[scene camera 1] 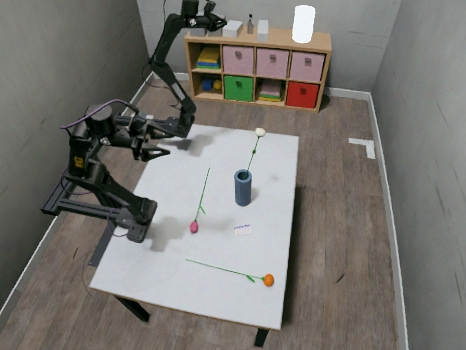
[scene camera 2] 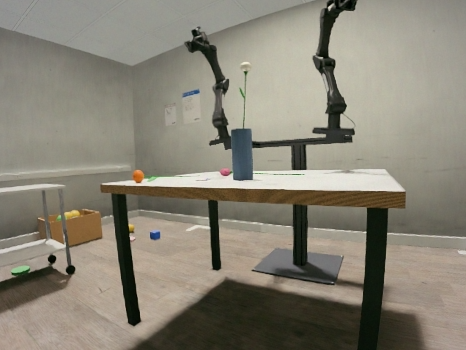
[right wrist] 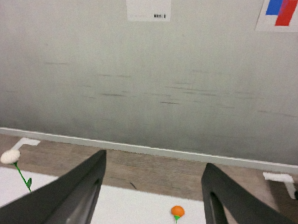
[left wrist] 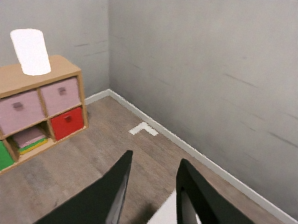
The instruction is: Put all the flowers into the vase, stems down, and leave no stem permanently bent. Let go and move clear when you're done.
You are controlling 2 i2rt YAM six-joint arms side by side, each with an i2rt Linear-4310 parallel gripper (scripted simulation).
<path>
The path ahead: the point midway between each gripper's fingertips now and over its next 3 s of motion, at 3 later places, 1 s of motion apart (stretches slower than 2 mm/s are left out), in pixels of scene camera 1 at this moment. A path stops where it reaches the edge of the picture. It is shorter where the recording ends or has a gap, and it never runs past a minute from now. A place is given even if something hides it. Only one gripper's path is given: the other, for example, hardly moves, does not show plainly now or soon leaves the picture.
My right gripper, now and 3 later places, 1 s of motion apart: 172, 144; 171, 149; 170, 152; 204, 172
</path>
